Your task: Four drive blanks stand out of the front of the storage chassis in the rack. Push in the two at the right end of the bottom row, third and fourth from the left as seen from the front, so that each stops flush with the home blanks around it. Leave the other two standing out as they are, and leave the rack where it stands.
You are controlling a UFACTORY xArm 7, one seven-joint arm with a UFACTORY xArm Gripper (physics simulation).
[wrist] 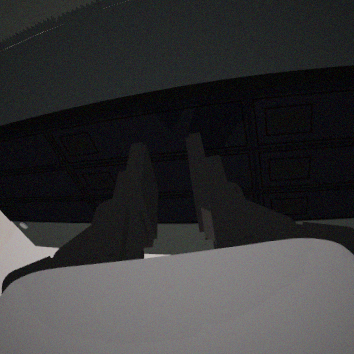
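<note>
The dark storage chassis (330, 150) fills the middle of the wrist view, its front divided into rows of nearly black drive blanks with faint rectangular outlines. One blank (288, 120) shows at the upper right, another blank (290, 169) below it, and another blank (79, 144) at the left. My gripper (170, 162) points at the front in the middle of the view. Its fingers stand a little apart, and I see nothing held between them. The fingers hide part of the middle blanks. It is too dark to tell which blanks stand out or whether the fingertips touch one.
A broad dark grey-green surface (175, 80) spans the view above the blanks. A lighter grey-green strip (50, 234) runs below them, with a small round pale spot at its left end. A pale surface (11, 245) shows at the left edge.
</note>
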